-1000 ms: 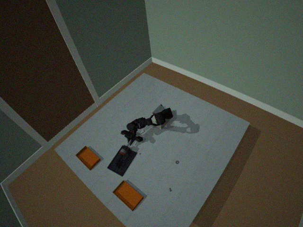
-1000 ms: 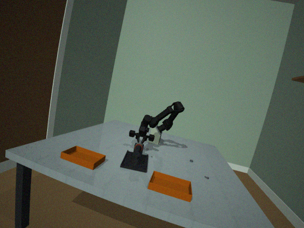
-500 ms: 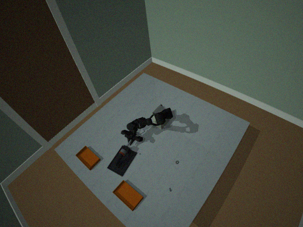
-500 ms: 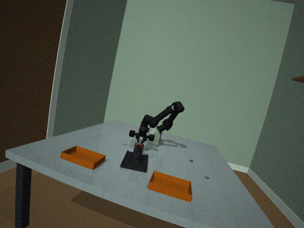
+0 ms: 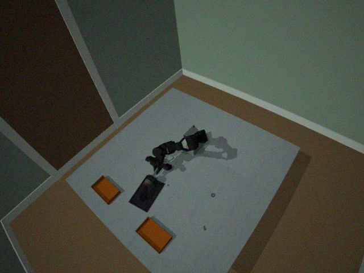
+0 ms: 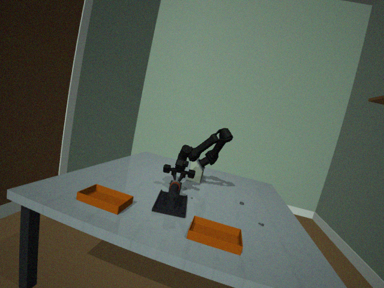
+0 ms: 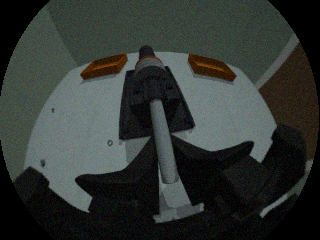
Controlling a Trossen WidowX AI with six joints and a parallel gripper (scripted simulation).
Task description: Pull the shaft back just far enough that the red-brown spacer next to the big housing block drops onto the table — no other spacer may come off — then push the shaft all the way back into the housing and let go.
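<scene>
Right now the shaft is 5 cm ahead of my gripper tip, 2 cm above it and 1 cm to the left of it. From my gripper tip the other things lie so: red-brown spacer: 10 cm ahead, 3 cm to the left, 2 cm above; base plate: 13 cm ahead, 4 cm to the left, 1 cm below.
</scene>
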